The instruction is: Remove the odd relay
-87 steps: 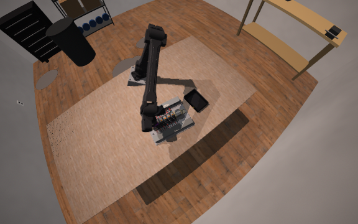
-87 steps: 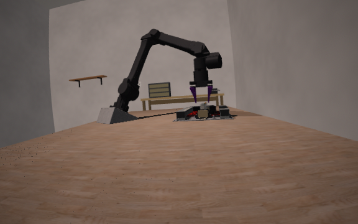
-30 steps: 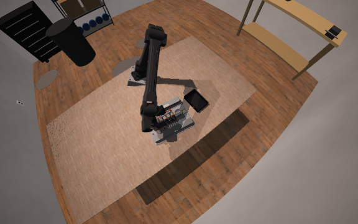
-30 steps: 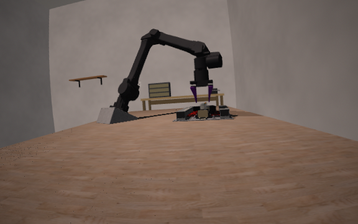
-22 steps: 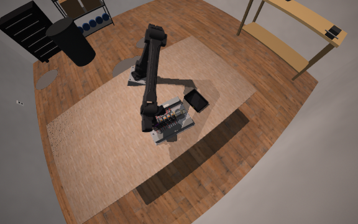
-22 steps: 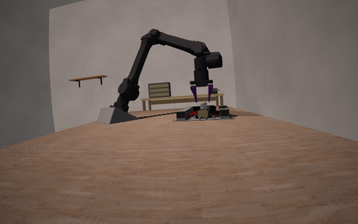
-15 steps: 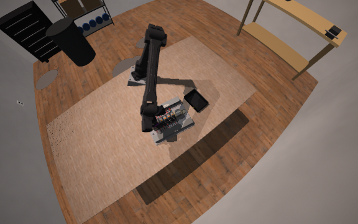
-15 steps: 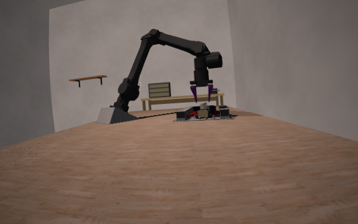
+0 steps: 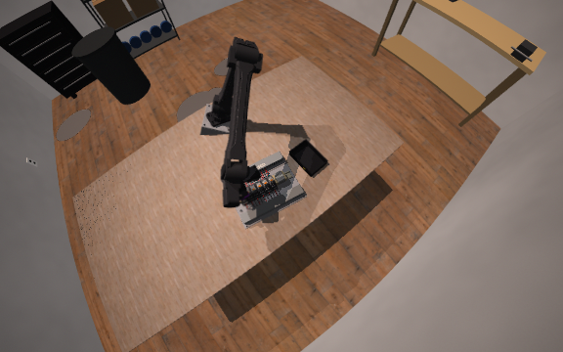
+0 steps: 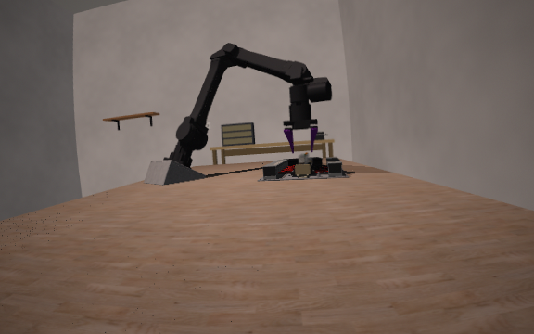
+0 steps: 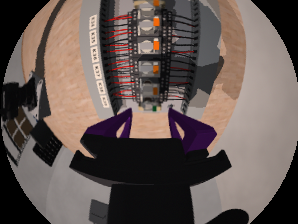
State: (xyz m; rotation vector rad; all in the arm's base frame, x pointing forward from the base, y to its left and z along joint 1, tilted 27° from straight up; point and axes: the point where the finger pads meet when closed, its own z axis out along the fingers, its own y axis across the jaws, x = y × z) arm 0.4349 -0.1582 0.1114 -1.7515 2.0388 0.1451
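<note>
The relay is 3 cm below my hand. The rest, counted from my hand: grey panel: 1 cm ahead, 10 cm to the left, 8 cm below; then black tray: 1 cm ahead, 37 cm to the left, 7 cm below.
</note>
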